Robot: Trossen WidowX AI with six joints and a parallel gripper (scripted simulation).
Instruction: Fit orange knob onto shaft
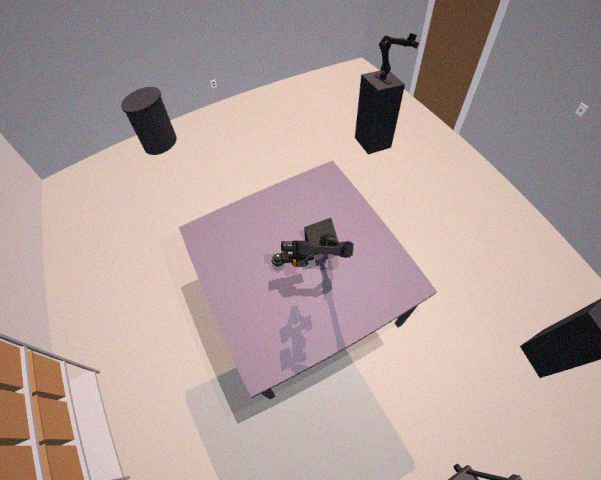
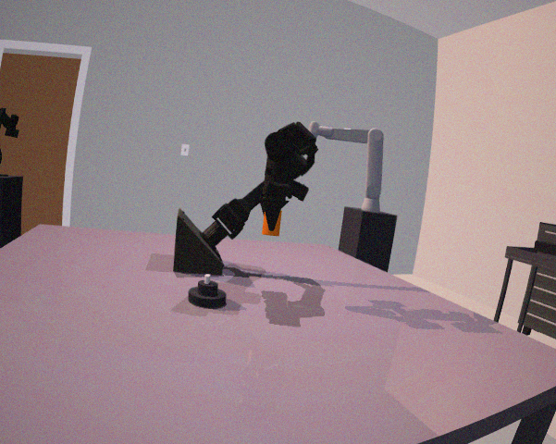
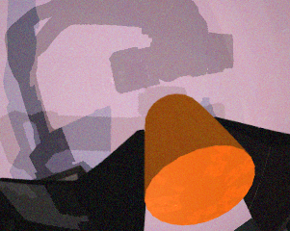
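Right now the round black pedestal is 70 mm ahead of my gripper tip, 140 mm to the right of it and 130 mm below it. From my gripper tip the other things lie so: orange knob: 10 mm behind, 30 mm above.
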